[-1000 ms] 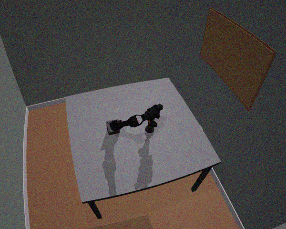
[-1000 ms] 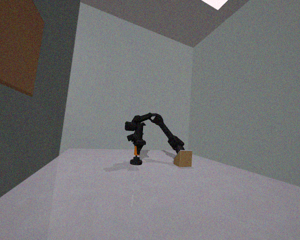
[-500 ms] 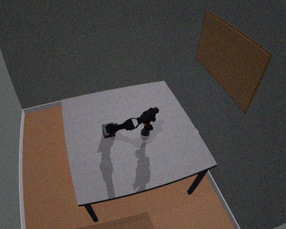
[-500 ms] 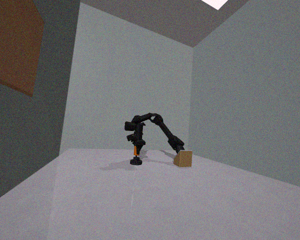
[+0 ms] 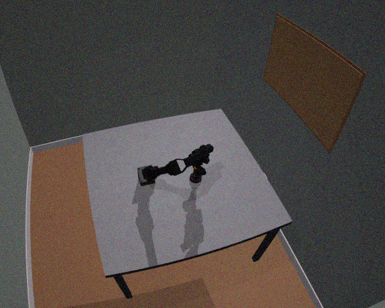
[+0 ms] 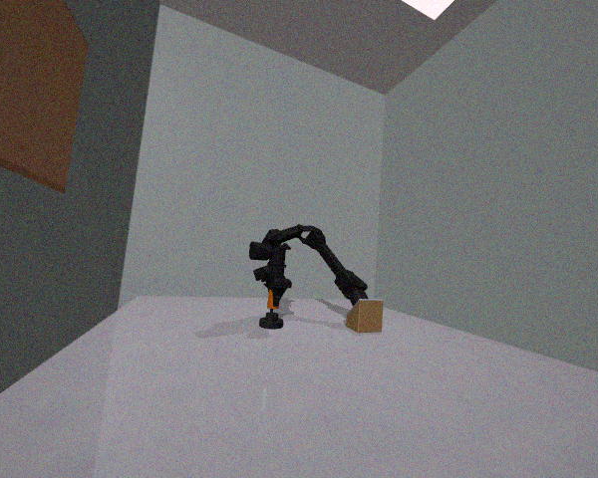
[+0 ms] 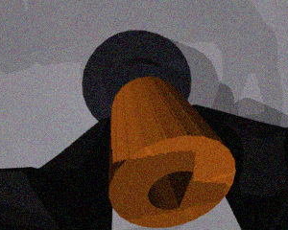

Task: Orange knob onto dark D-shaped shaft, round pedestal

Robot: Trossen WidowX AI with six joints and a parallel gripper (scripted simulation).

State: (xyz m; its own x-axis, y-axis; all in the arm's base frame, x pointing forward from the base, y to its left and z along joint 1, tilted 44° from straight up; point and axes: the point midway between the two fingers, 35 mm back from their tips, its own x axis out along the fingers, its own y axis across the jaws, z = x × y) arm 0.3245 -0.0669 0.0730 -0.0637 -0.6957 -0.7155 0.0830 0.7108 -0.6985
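The orange knob is 2 cm above my gripper tip. From my gripper tip the other things lie so: pedestal (4 cm below).
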